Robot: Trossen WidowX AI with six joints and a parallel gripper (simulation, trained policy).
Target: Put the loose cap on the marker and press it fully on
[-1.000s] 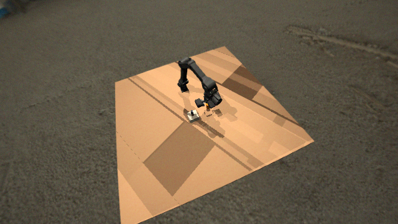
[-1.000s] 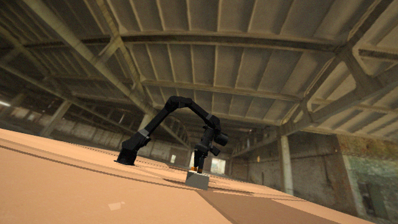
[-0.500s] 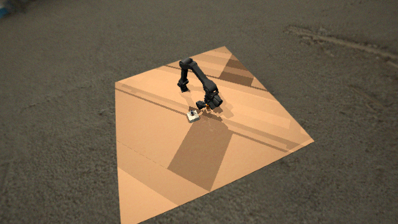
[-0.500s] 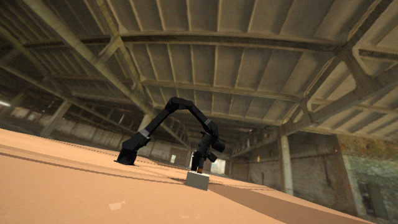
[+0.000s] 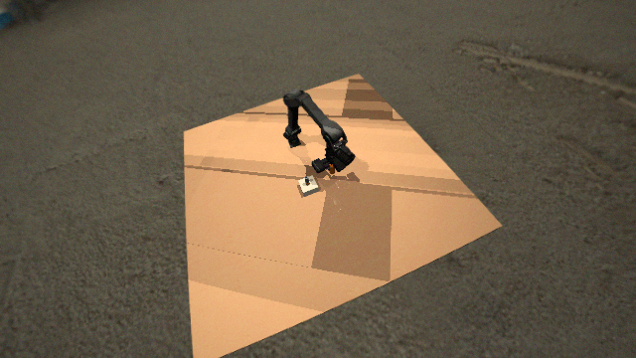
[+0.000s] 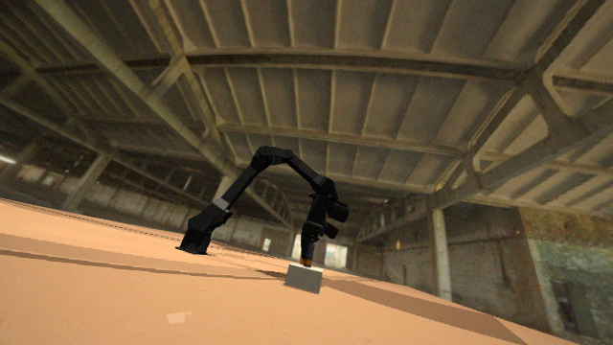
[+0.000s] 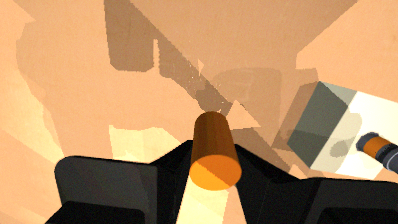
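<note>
My gripper tip is now 30 mm short of the holder block, 130 mm to the left of it and 30 mm above it. The rest, counted from my gripper tip: orange cap (10 mm ahead, 10 mm above).
</note>
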